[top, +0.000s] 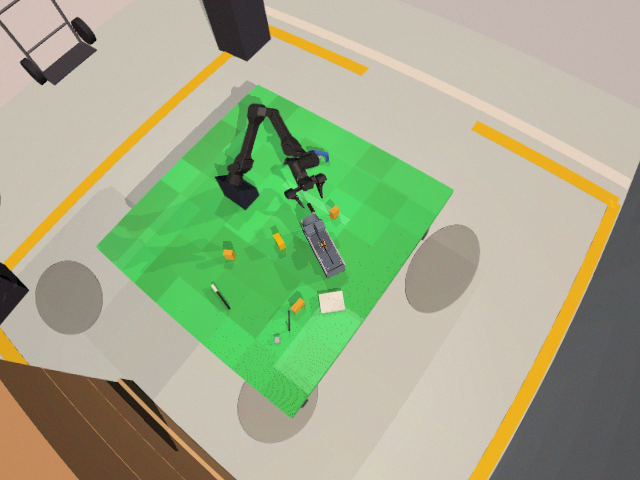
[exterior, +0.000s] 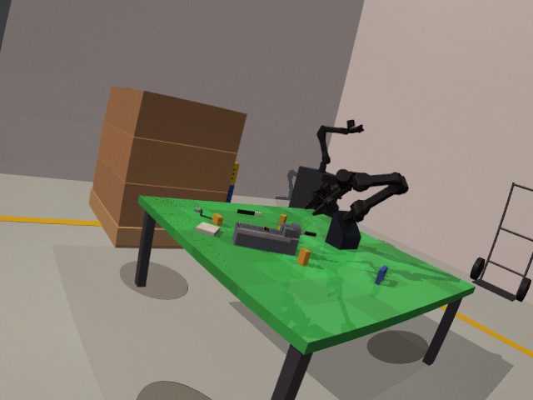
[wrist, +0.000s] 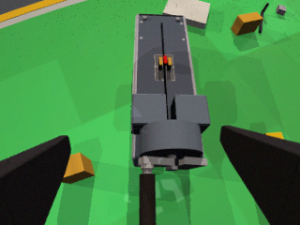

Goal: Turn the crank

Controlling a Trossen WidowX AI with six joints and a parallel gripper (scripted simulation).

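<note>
My gripper tip is 90 mm above the dark handle, 30 mm past it and 10 mm to the right of it. The rest, counted from my gripper tip: blue bracket (320 mm to the left, 200 mm behind, 160 mm below); red pointer (120 mm ahead, 110 mm below, 100 mm to the right); white pad (280 mm to the right, 280 mm ahead, 180 mm below).
</note>
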